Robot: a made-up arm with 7 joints. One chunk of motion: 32 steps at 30 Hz.
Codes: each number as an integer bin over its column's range. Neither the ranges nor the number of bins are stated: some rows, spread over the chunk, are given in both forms.
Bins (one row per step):
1: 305 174 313 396 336 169
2: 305 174 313 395 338 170
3: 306 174 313 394 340 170
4: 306 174 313 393 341 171
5: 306 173 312 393 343 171
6: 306 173 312 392 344 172
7: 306 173 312 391 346 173
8: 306 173 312 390 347 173
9: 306 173 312 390 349 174
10: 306 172 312 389 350 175
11: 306 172 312 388 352 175
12: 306 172 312 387 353 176
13: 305 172 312 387 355 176
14: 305 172 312 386 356 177
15: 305 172 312 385 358 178
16: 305 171 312 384 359 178
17: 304 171 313 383 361 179
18: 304 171 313 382 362 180
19: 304 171 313 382 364 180
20: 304 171 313 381 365 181
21: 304 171 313 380 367 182
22: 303 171 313 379 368 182
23: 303 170 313 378 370 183
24: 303 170 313 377 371 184
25: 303 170 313 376 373 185
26: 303 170 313 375 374 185
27: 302 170 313 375 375 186
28: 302 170 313 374 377 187
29: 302 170 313 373 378 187
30: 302 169 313 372 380 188
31: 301 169 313 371 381 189
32: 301 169 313 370 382 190
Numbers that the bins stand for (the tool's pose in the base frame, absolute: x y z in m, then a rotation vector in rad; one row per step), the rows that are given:
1: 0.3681 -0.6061 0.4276 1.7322 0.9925 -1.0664
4: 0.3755 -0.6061 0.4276 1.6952 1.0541 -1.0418
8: 0.3755 -0.6135 0.4202 1.6582 1.1281 -1.0171
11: 0.3755 -0.6209 0.4202 1.6336 1.1897 -0.9925
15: 0.3681 -0.6209 0.4202 1.5966 1.2637 -0.9555
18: 0.3607 -0.6284 0.4276 1.5596 1.3130 -0.9308
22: 0.3532 -0.6284 0.4276 1.5226 1.3870 -0.9062
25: 0.3532 -0.6358 0.4276 1.4856 1.4486 -0.8692
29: 0.3458 -0.6358 0.4276 1.4486 1.5103 -0.8445
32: 0.3384 -0.6432 0.4276 1.4116 1.5596 -0.8075
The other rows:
2: 0.3681 -0.6061 0.4276 1.7199 1.0171 -1.0541
3: 0.3755 -0.6061 0.4276 1.7075 1.0418 -1.0541
5: 0.3755 -0.6135 0.4202 1.6952 1.0788 -1.0418
6: 0.3755 -0.6135 0.4202 1.6829 1.0911 -1.0295
7: 0.3755 -0.6135 0.4202 1.6705 1.1158 -1.0171
9: 0.3755 -0.6135 0.4202 1.6582 1.1527 -1.0048
10: 0.3755 -0.6209 0.4202 1.6459 1.1651 -0.9925
12: 0.3755 -0.6209 0.4202 1.6212 1.2021 -0.9801
13: 0.3681 -0.6209 0.4202 1.6212 1.2267 -0.9801
14: 0.3681 -0.6209 0.4202 1.6089 1.2390 -0.9678
16: 0.3681 -0.6284 0.4202 1.5842 1.2760 -0.9555
17: 0.3607 -0.6284 0.4276 1.5719 1.3007 -0.9432
19: 0.3607 -0.6284 0.4276 1.5596 1.3377 -0.9308
20: 0.3607 -0.6284 0.4276 1.5473 1.3500 -0.9185
21: 0.3607 -0.6284 0.4276 1.5349 1.3747 -0.9062
23: 0.3532 -0.6358 0.4276 1.5103 1.4116 -0.8938
24: 0.3532 -0.6358 0.4276 1.4979 1.4240 -0.8815
26: 0.3532 -0.6358 0.4276 1.4733 1.4610 -0.8692
27: 0.3458 -0.6358 0.4276 1.4733 1.4733 -0.8568
28: 0.3458 -0.6358 0.4276 1.4610 1.4979 -0.8445
30: 0.3458 -0.6432 0.4276 1.4363 1.5349 -0.8322
31: 0.3384 -0.6432 0.4276 1.4240 1.5473 -0.8199

